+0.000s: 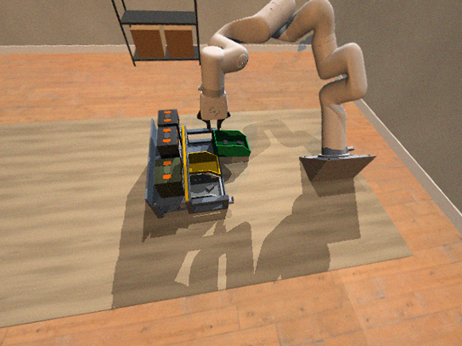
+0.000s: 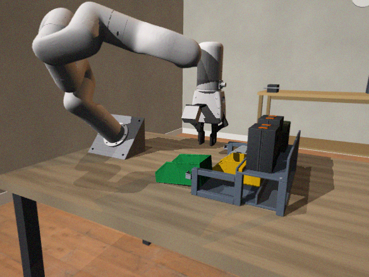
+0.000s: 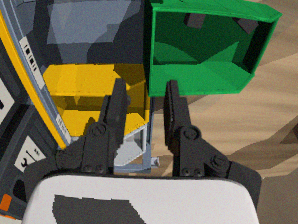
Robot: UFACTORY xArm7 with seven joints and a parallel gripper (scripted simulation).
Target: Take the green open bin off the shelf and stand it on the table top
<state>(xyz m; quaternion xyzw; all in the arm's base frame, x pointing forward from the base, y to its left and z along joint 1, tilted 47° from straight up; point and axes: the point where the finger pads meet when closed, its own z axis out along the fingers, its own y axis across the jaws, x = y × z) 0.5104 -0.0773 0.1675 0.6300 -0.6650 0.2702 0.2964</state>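
Right now the green open bin is 120 mm below my hand and 80 mm behind it. From my hand the other things lie so: yellow bin (120 mm below, 110 mm to the left, 80 mm ahead); grey bin (220 mm to the left, 120 mm below, 90 mm ahead).
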